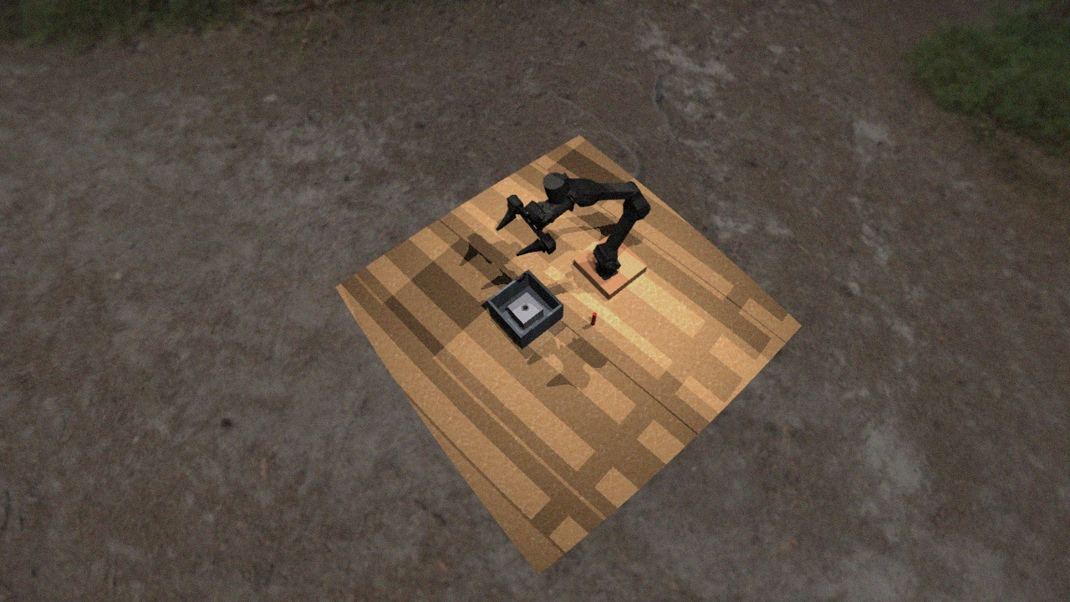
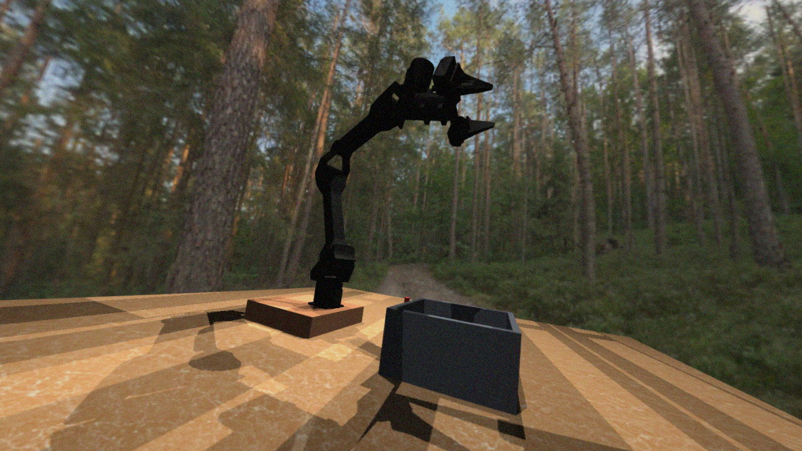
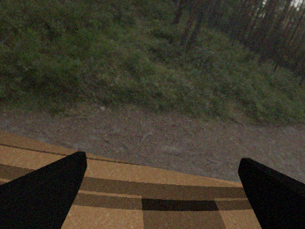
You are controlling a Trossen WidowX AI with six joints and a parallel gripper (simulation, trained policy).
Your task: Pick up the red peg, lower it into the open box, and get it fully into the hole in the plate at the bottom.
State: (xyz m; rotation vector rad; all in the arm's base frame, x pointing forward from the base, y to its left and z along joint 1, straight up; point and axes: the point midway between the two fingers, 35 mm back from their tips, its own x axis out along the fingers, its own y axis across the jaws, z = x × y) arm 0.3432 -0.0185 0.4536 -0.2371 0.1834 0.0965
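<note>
Right now my gripper tip is 220 mm past the red peg, 150 mm to the right of it and 450 mm above it. Also, from my gripper tip: plate (40 mm behind, 10 mm to the right, 440 mm below); then dark grey box (40 mm behind, 10 mm to the right, 460 mm below).
</note>
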